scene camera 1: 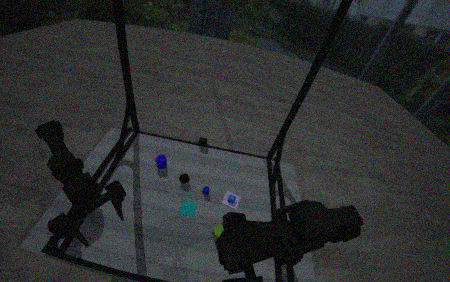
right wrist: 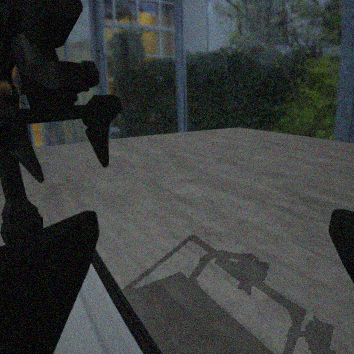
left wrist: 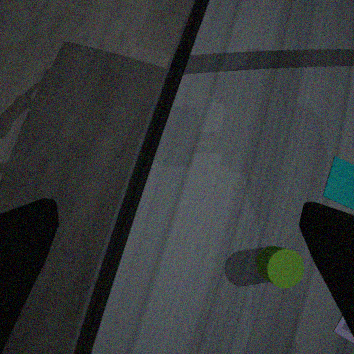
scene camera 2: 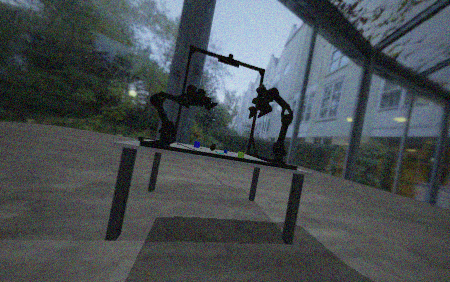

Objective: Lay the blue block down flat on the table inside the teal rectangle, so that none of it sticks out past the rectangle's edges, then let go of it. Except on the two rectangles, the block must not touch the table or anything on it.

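Places are measured from the left arm's base along level axes (x left, y back, z up), in metres.
Where they show: left gripper, fingertip midpoint: (scene camera 1: 219, 261) (right wrist: 76, 172) (left wrist: 181, 212) (scene camera 2: 253, 118); right gripper, fingertip midpoint: (scene camera 1: 105, 232) (right wrist: 214, 222) (scene camera 2: 214, 101); left arm's base, origin of the base link: (scene camera 1: 282, 256) (scene camera 2: 277, 162); right arm's base, origin of the base link: (scene camera 2: 164, 142).
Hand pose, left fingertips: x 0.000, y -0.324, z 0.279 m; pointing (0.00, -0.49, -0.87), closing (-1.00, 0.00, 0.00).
Observation:
Things, the pixels of their top centre, and the offset from my left fingertips. "spot": a spot on its surface instead.
- small blue block, middle of its top: (scene camera 1: 232, 198) dy +0.167, dx -0.308, dz -0.279 m
- lavender rectangle, surface spot: (left wrist: 344, 330) (scene camera 1: 235, 206) spot: dy +0.180, dx -0.273, dz -0.297 m
- teal rectangle, surface spot: (left wrist: 342, 182) (scene camera 1: 187, 210) spot: dy -0.053, dx -0.275, dz -0.297 m
- green cylinder, middle of its top: (left wrist: 285, 268) (scene camera 1: 219, 230) (scene camera 2: 241, 152) dy +0.069, dx -0.153, dz -0.254 m
- small dark blue object, middle of its top: (scene camera 1: 206, 189) dy +0.044, dx -0.363, dz -0.267 m
- dark brown object, middle of its top: (scene camera 1: 184, 175) dy -0.060, dx -0.436, dz -0.248 m
- larger blue cylinder, middle of its top: (scene camera 1: 161, 158) dy -0.178, dx -0.546, dz -0.244 m
The small blue block (scene camera 1: 232, 199) lies on the lavender rectangle (scene camera 1: 237, 204) (left wrist: 344, 330); the left wrist view shows a corner of that rectangle, not the block. The teal rectangle (scene camera 1: 188, 208) (left wrist: 342, 182) lies to the left of it in scene camera 1, with nothing on it. My left gripper (scene camera 2: 257, 114) (left wrist: 181, 212) (right wrist: 76, 172) is open and empty, pointing down high above the table; in scene camera 1 its fingertips cannot be made out. My right gripper (scene camera 1: 105, 232) (scene camera 2: 214, 105) (right wrist: 214, 222) is open and empty, raised at the left of scene camera 1, away from the block.
A green cylinder (scene camera 1: 217, 230) (scene camera 2: 240, 155) (left wrist: 286, 268) stands near my left gripper. A small dark blue object (scene camera 1: 206, 190) lies between the rectangles, toward the back. A dark brown object (scene camera 1: 184, 178) and a larger blue cylinder (scene camera 1: 161, 161) stand farther back left. Black frame posts rise beside the table.

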